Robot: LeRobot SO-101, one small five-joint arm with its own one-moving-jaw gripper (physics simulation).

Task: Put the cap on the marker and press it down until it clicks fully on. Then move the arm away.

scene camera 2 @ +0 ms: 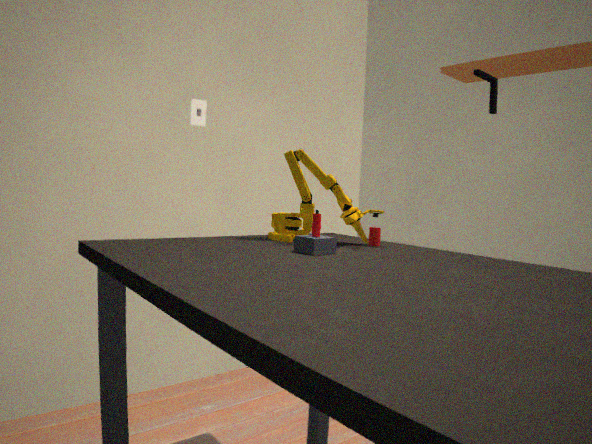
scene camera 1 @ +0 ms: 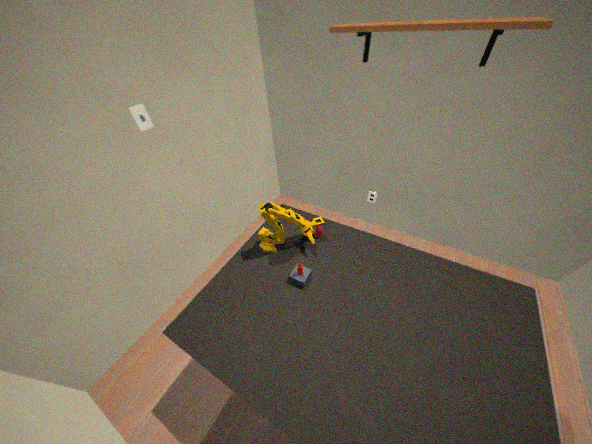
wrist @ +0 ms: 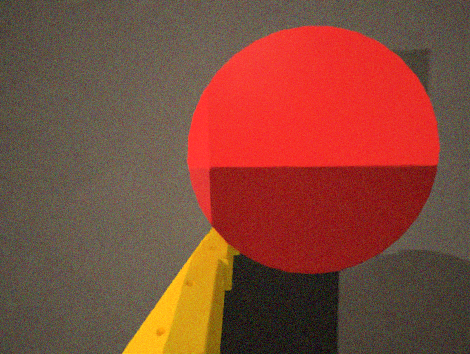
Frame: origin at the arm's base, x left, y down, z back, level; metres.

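Seen in the pictures: hand, its tool point: [scene camera 2: 366, 241] [scene camera 1: 314, 233] [wrist: 240, 228]; arm's base, origin of its link: [scene camera 2: 293, 240] [scene camera 1: 275, 245].
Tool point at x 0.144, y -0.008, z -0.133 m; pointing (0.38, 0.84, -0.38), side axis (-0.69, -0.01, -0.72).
Observation:
Pixels of each thing's top centre, then the offset from my tool point to it. Level surfaces: height alone.
- red cap, centre of its top: [wrist: 309, 154] [scene camera 2: 375, 227] [scene camera 1: 319, 228] dy -0.040, dx +0.008, dz -0.022 m
- red marker, centre of its top: [scene camera 2: 317, 209] [scene camera 1: 299, 264] dy -0.088, dx -0.237, dz -0.059 m
- grey block, centre of its top: [scene camera 2: 315, 236] [scene camera 1: 300, 272] dy -0.028, dx -0.237, dz -0.059 m
- dark table, height of its surface: dy +0.008 m
The red cap [scene camera 1: 319, 232] [scene camera 2: 374, 237] [wrist: 313, 125] is a short cylinder standing upright on the dark table. The red marker [scene camera 1: 300, 270] [scene camera 2: 316, 226] stands upright with its black tip up in a grey block [scene camera 1: 298, 282] [scene camera 2: 315, 246], apart from the cap. My gripper [scene camera 1: 313, 239] [scene camera 2: 366, 239] [wrist: 216, 250] is low beside the cap and fully open. In the wrist view one notched yellow jaw shows at the cap's lower left, its tip partly hidden behind the cap; the moving jaw is out of that picture. Whether the visible jaw touches the cap cannot be told.
The yellow arm's base [scene camera 1: 267, 241] [scene camera 2: 283, 227] stands near the corner of the dark table [scene camera 1: 375, 310] [scene camera 2: 400, 300]. The block with the marker is nearer scene camera 2 than the arm. A wooden shelf [scene camera 1: 440, 25] [scene camera 2: 525, 61] is on the wall high above.

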